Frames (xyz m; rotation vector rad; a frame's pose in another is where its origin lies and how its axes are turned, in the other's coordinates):
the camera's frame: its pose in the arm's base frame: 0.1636 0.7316 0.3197 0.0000 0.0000 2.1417
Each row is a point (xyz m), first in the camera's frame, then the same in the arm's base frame.
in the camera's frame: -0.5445 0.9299 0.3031
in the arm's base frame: -0.3246 -0.2291 0.6228
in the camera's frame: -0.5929 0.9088 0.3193
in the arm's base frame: -0.2807 -0.2584 0.6390
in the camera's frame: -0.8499 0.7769 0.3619
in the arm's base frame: -0.0308 -0.4033 0.6816
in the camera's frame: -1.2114 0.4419 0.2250
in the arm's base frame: 0.4464 -0.5265 0.5447
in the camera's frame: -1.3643 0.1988 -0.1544
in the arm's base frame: 0.7336 -0.5238 0.1653
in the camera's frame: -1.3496 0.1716 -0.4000
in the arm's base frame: 0.7485 -0.4967 -0.0803
